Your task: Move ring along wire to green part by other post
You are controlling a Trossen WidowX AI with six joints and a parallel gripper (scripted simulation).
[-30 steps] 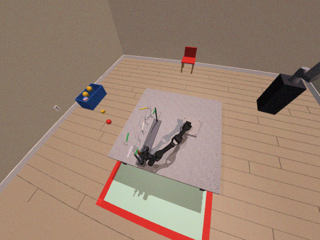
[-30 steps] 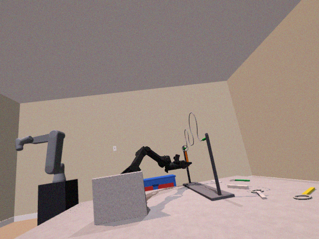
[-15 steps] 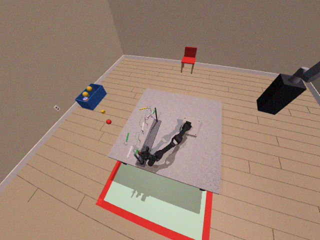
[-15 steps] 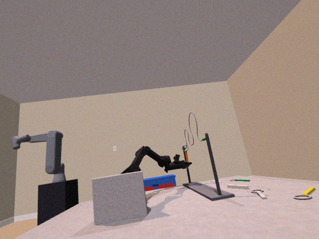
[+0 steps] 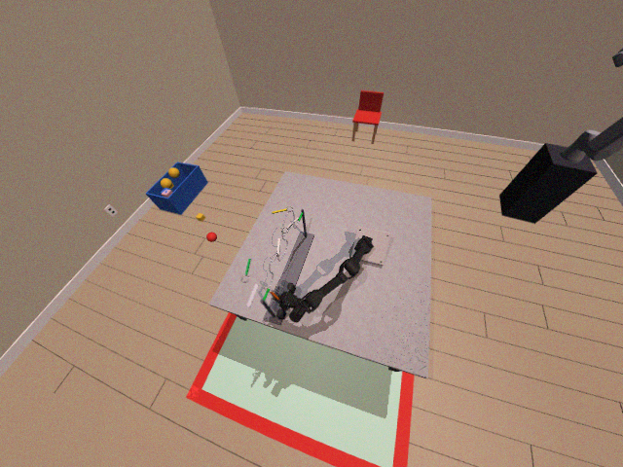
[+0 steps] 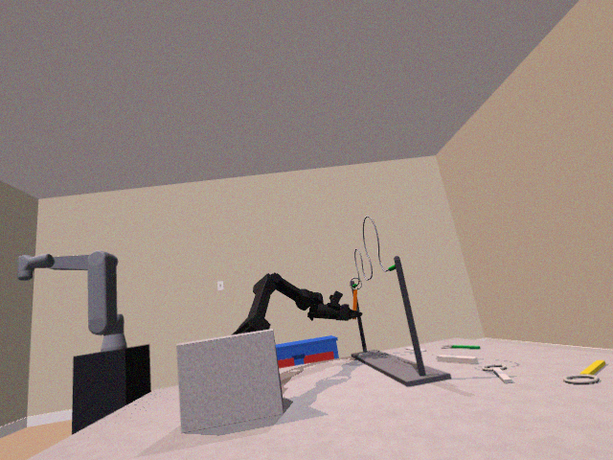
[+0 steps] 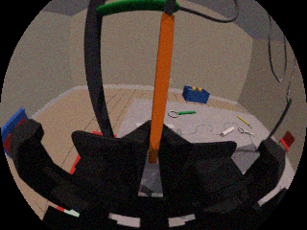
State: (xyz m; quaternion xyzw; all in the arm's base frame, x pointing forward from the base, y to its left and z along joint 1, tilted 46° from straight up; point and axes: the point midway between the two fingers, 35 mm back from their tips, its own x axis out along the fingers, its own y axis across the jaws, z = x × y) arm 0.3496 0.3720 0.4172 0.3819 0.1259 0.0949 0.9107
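Right now the orange-handled ring is 1 cm behind my gripper tip and 8 cm above it.
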